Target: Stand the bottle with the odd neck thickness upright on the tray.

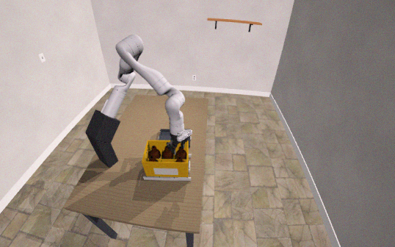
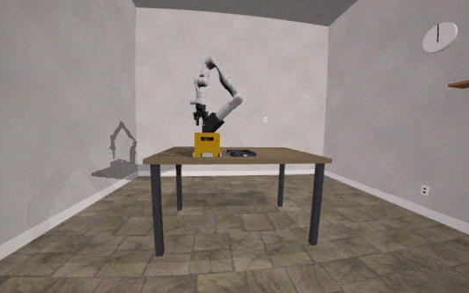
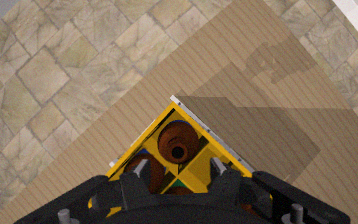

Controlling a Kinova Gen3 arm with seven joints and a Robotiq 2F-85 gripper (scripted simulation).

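Now: the yellow crate 16 cm below my hand, 9 cm behind it and 3 cm to the left of it. Also, from my hand: dark grey tray 32 cm to the left, 23 cm below, 12 cm behind.
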